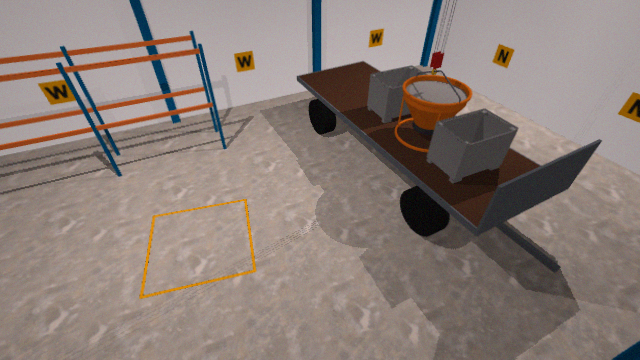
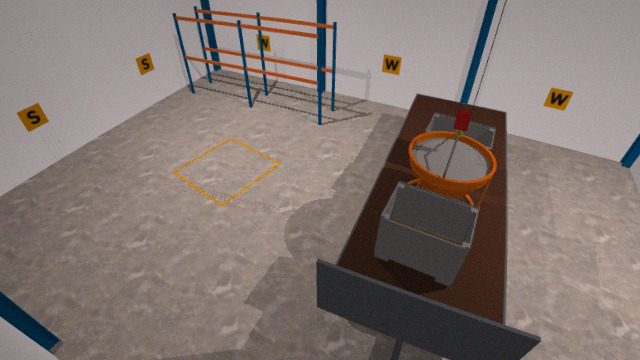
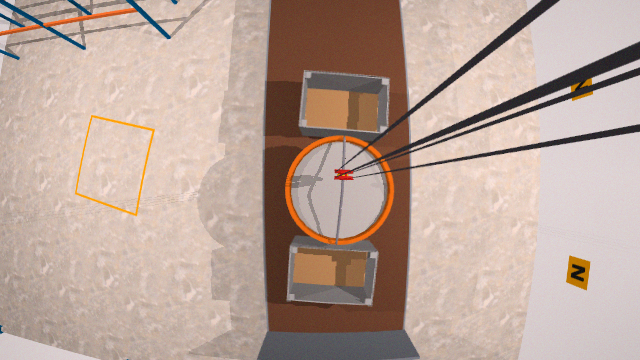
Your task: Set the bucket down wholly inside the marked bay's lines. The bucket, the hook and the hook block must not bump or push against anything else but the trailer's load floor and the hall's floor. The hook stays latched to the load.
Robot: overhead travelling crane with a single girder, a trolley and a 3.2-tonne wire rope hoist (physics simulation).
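The orange bucket (image 1: 431,118) (image 2: 440,186) (image 3: 364,200), filled with grey, is upright over the trailer's load floor (image 1: 340,90) (image 2: 492,250) (image 3: 335,35), between two grey boxes. Whether its base ring touches the load floor, I cannot tell. My hook (image 1: 434,72) (image 2: 459,133) (image 3: 342,174) is latched to the bucket's bail, under the red hook block (image 1: 437,60) (image 2: 463,120). The marked bay (image 1: 200,208) (image 2: 198,189) (image 3: 123,123) is a yellow outline on the hall floor, beside the trailer.
One grey box (image 1: 452,155) (image 2: 425,250) (image 3: 332,294) stands between bucket and headboard (image 1: 540,185) (image 2: 425,315) (image 3: 337,345). The other box (image 1: 382,95) (image 3: 327,107) stands close on the bucket's opposite side. A blue and orange rack (image 1: 90,120) (image 2: 245,65) stands near the W wall.
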